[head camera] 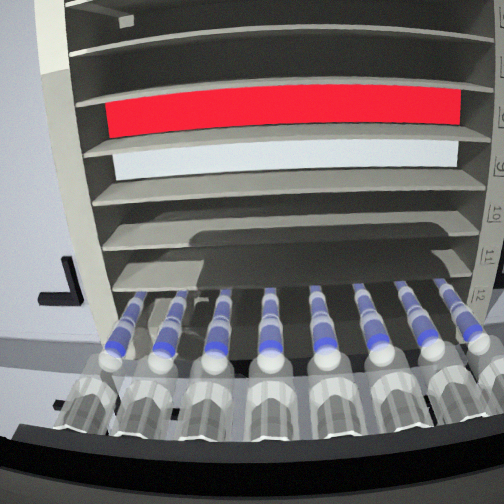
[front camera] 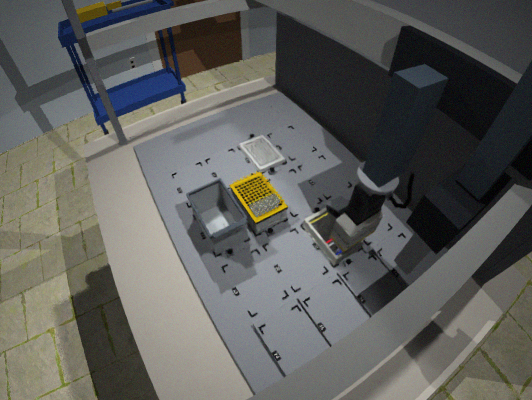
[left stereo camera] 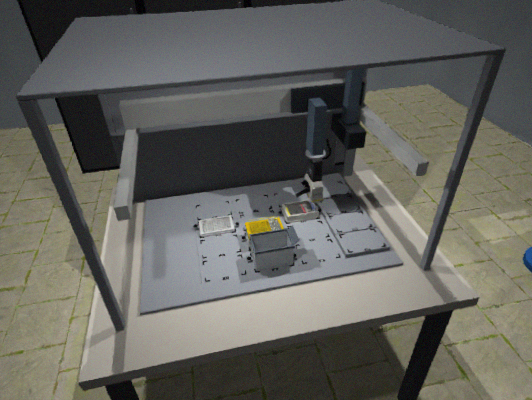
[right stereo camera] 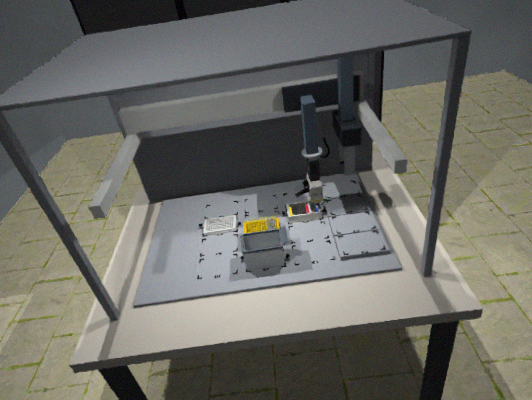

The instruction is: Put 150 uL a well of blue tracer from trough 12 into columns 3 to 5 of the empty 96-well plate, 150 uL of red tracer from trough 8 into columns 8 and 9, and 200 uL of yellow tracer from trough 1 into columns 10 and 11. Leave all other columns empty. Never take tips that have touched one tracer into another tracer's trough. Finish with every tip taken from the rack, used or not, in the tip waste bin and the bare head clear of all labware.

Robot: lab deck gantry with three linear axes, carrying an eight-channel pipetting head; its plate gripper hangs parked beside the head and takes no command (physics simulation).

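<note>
The pipetting head (front camera: 352, 229) (left stereo camera: 314, 187) (right stereo camera: 315, 190) is low over the trough reservoir (front camera: 315, 239) (head camera: 60, 150) (left stereo camera: 301, 218) (right stereo camera: 302, 218). In the head view, its eight tips (head camera: 270, 325) hold blue liquid and point down at trough 12; whether their ends touch liquid cannot be told. Red tracer (head camera: 285, 110) fills trough 8. The 96-well plate (front camera: 262, 151) (left stereo camera: 216, 225) (right stereo camera: 220, 225) looks empty. The yellow tip rack (front camera: 259, 196) (left stereo camera: 264, 226) (right stereo camera: 261, 224) has pale tips in its near part and dark holes elsewhere. The parked plate gripper's fingers cannot be made out.
The grey waste bin (front camera: 227, 239) (left stereo camera: 274, 257) (right stereo camera: 264, 257) stands beside the tip rack, with high walls. A white liquid (head camera: 285, 157) lies in trough 9, next to the red. A tall dark panel (front camera: 320, 100) stands behind the deck. Frame posts (left stereo camera: 460, 160) (right stereo camera: 440, 160) stand at the table's corners.
</note>
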